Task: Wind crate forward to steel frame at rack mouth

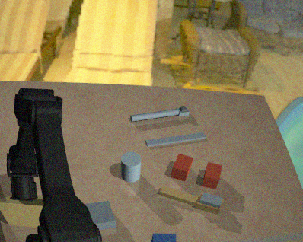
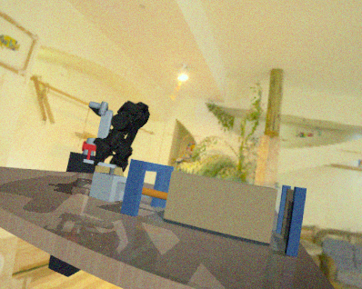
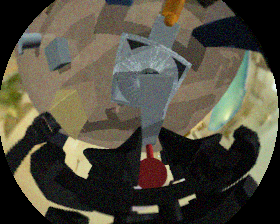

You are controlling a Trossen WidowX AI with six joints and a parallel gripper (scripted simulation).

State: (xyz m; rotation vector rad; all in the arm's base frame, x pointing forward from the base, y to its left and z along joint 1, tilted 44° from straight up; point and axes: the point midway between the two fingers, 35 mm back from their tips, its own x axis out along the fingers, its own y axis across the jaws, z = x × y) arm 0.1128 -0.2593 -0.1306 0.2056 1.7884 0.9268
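The red spool-shaped piece is 50 mm above my gripper tip, 30 mm behind it and 10 mm to the right of it. From my gripper tip the other things lie so: winch handle (20 mm above); then grey winch (80 mm below, 50 mm ahead, 10 mm to the left); then blue frame (220 mm ahead, 10 mm to the left, 10 mm below).
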